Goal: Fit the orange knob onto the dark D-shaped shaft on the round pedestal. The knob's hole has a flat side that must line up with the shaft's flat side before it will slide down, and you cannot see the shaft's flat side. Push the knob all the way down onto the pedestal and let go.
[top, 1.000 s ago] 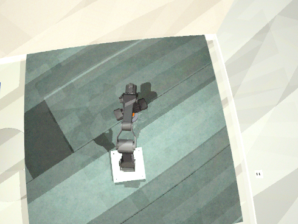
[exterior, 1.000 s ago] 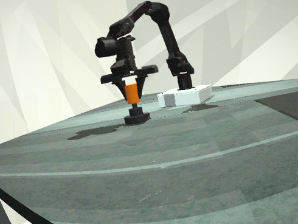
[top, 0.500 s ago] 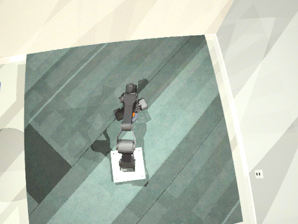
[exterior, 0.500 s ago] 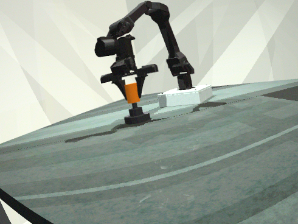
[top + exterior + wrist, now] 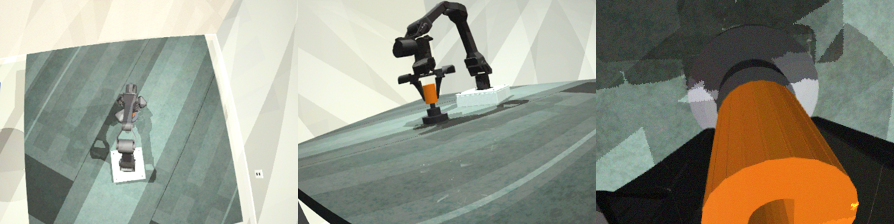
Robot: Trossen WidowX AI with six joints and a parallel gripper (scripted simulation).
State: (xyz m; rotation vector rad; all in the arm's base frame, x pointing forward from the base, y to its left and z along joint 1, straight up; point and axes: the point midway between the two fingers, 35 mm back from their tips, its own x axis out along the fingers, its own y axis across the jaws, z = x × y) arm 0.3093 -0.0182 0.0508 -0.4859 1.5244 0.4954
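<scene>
My gripper tip is 2 cm below the orange knob. From my gripper tip the other things lie so: dark pedestal 4 cm below.
</scene>
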